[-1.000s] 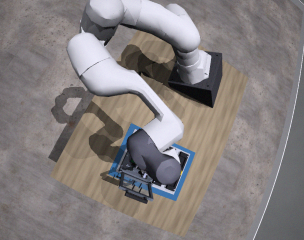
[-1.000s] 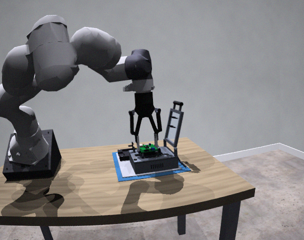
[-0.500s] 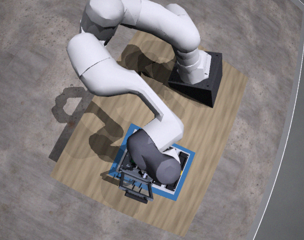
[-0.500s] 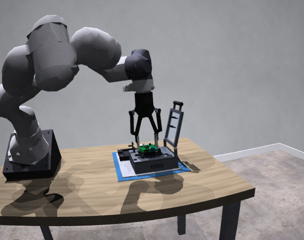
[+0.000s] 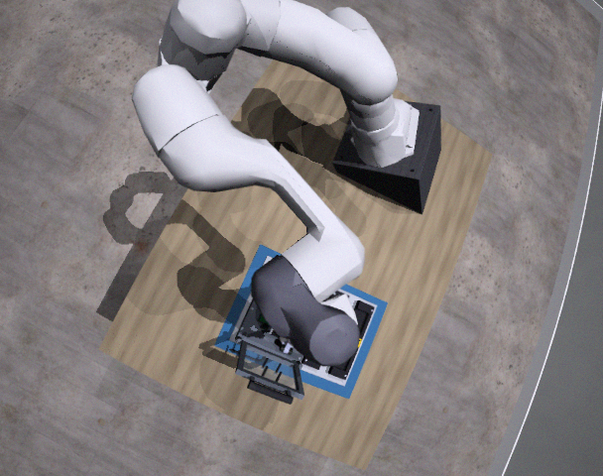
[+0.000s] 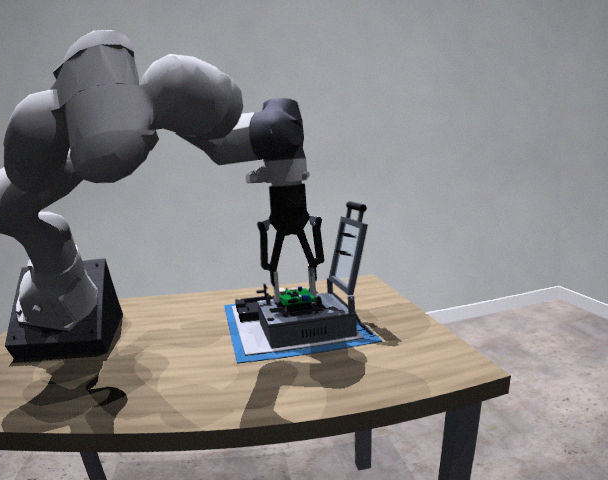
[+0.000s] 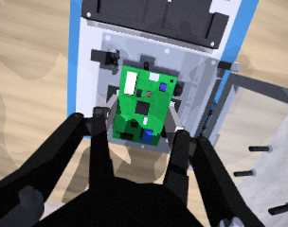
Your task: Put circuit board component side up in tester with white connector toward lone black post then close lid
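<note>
Now: the green circuit board 20 mm below my hand. From my hand the other things lie so: tester lid: 120 mm ahead, 70 mm above; then tester: 30 mm ahead, 40 mm to the left.
</note>
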